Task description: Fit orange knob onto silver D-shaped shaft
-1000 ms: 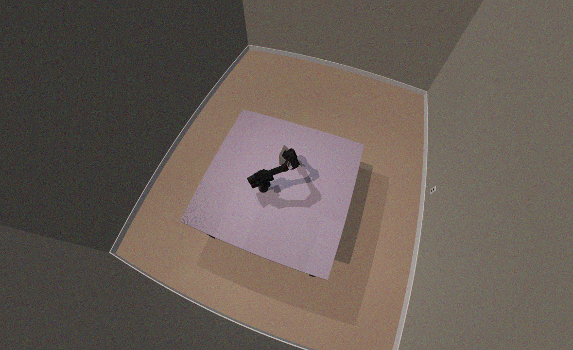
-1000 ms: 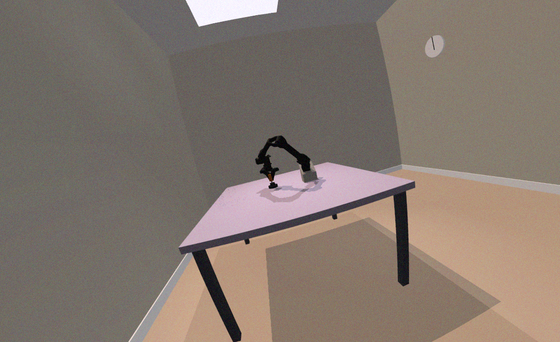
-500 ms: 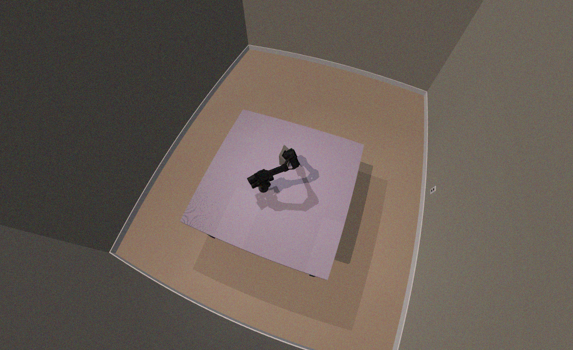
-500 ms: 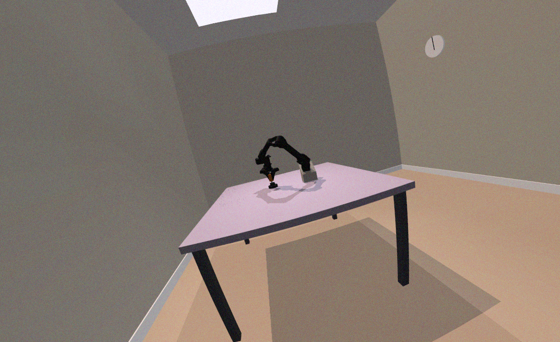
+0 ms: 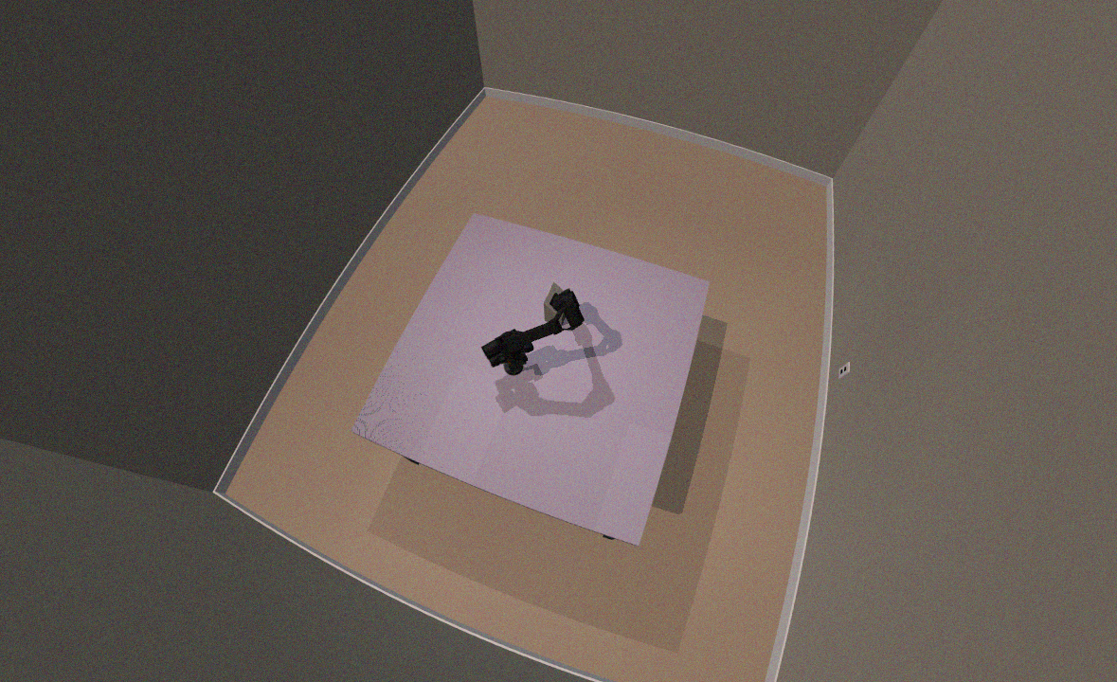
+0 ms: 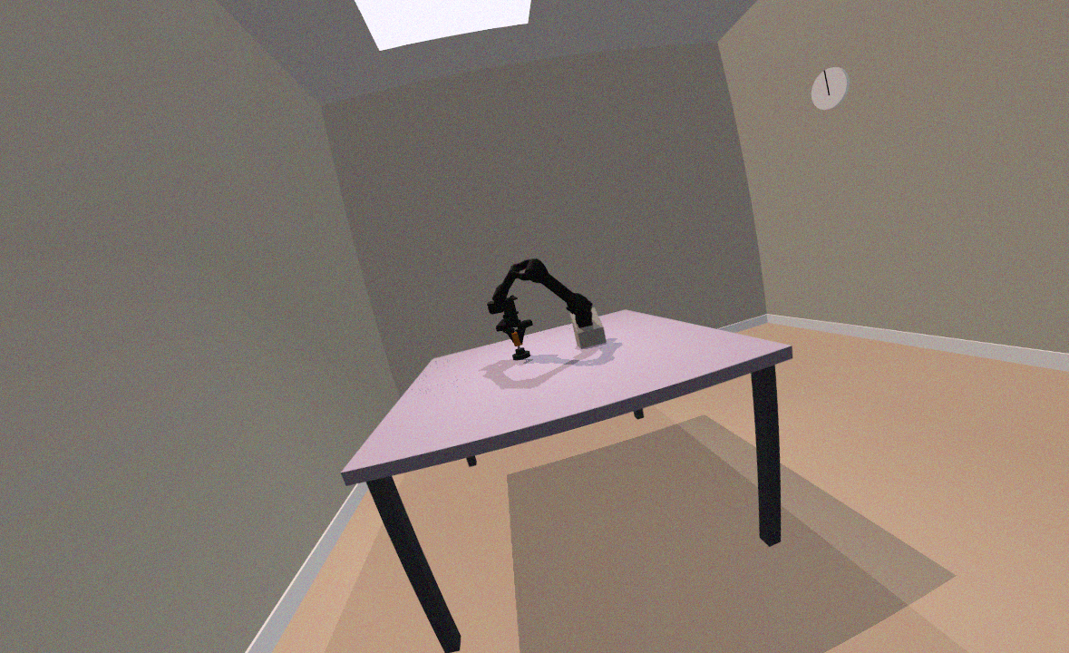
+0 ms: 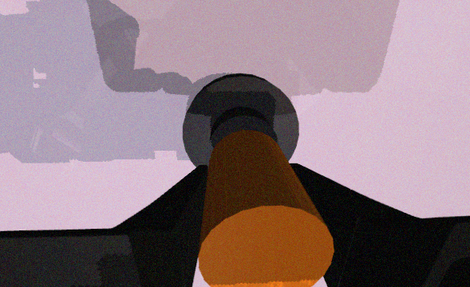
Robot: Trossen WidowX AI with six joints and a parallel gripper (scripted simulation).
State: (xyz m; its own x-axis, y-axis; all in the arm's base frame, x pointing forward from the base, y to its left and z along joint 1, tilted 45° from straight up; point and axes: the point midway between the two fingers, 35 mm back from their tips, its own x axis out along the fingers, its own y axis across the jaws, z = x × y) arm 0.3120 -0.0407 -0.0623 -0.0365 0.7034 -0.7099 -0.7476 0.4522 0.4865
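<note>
My gripper tip is 3 cm below the orange knob. Round my gripper tip: dark round pedestal: 4 cm below.
</note>
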